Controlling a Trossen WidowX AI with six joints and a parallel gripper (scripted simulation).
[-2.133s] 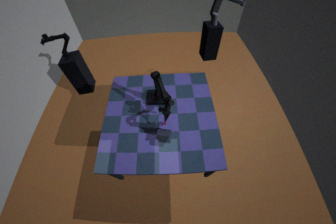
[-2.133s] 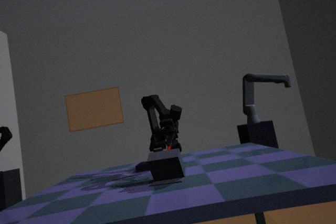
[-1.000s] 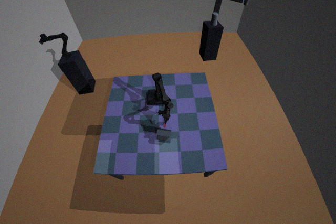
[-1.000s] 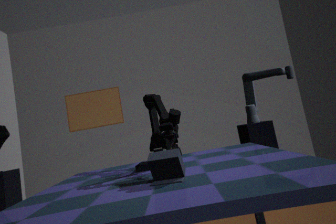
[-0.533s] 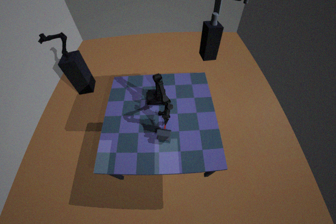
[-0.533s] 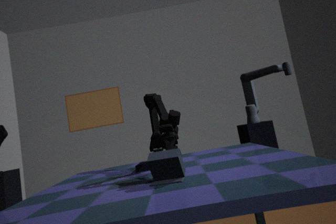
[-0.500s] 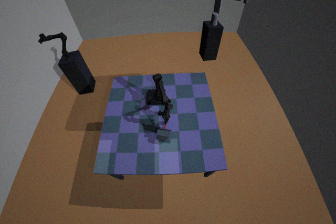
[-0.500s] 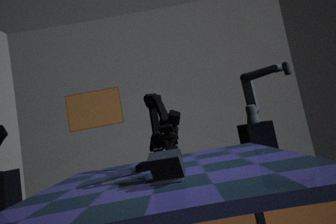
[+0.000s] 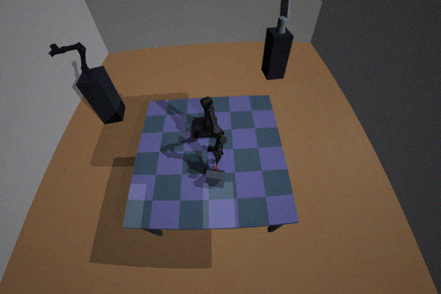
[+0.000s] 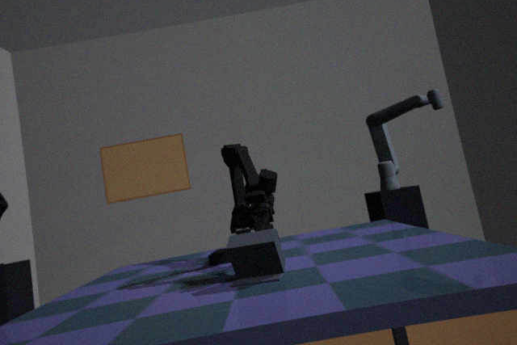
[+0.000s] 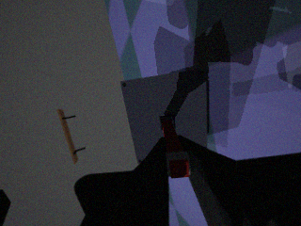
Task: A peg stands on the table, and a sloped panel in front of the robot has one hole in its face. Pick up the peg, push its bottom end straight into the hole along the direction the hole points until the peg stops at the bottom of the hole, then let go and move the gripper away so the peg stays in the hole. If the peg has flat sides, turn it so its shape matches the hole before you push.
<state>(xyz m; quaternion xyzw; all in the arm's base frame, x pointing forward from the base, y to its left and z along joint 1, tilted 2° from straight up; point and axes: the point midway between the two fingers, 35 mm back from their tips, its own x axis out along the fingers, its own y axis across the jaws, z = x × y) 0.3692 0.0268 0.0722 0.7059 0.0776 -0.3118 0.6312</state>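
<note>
The sloped panel block lies 6 cm ahead of my gripper tip, 4 cm below it and 2 cm to the right of it. From my gripper tip the other things lie so: red peg 1 cm behind, 1 cm above.
</note>
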